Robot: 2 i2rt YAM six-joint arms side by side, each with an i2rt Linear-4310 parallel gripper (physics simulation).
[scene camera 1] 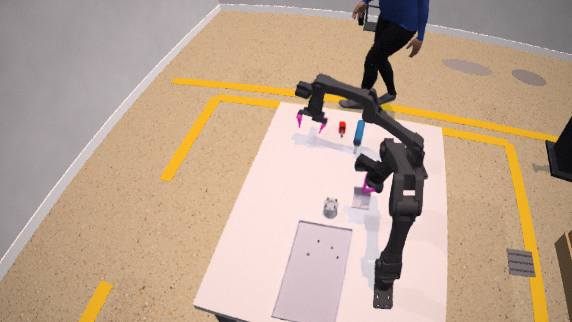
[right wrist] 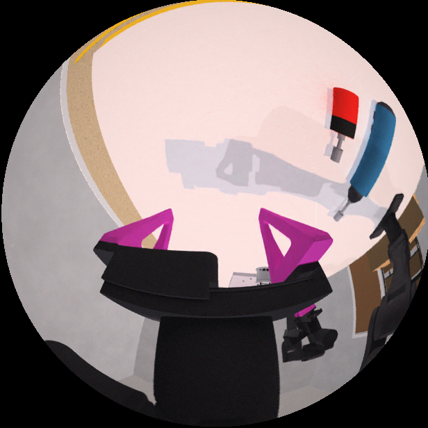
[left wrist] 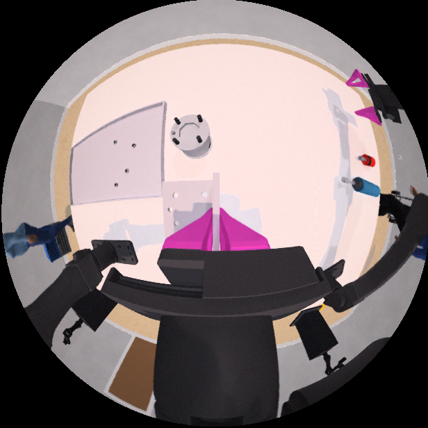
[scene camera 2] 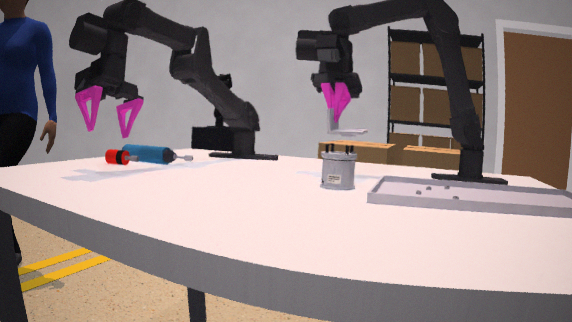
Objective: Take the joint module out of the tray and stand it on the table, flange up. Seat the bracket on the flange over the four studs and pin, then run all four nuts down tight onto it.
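Note:
The grey joint module stands upright on the table, flange and black studs up, beside the tray. My left gripper is shut on the upright wall of the L-shaped grey bracket. It holds the bracket in the air, its holed plate level, higher than the studs and to one side of the module. Several small nuts lie in the tray, one of them a nut near its middle. My right gripper is open and empty above the table.
A red driver and a longer blue driver lie on the table near my right gripper. A person is beyond the table.

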